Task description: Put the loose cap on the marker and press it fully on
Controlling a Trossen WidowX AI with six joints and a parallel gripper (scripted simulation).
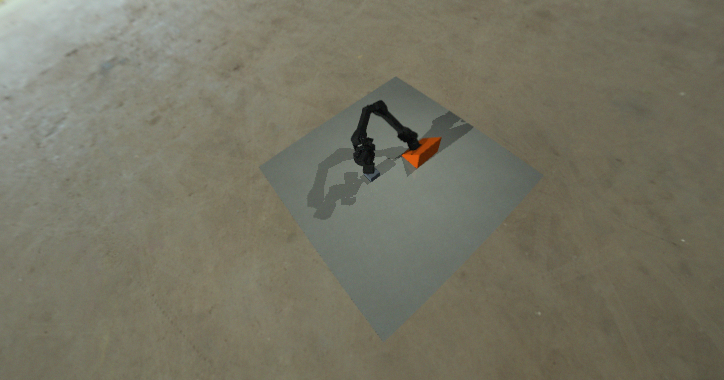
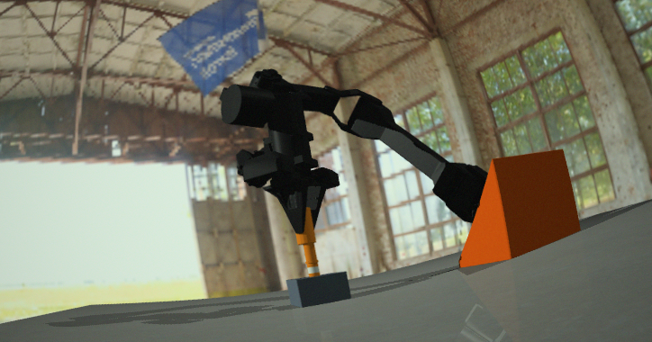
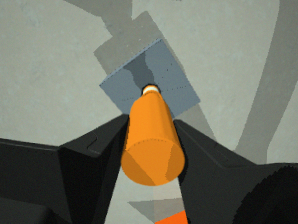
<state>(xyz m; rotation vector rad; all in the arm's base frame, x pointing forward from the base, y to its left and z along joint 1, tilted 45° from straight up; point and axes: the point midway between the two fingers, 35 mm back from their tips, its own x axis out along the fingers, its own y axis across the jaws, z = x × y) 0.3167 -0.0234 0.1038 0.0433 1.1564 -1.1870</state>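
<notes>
My gripper tip is now 90 mm above the grey holder block. From my gripper tip the other things lie so: orange cap (10 mm above).
</notes>
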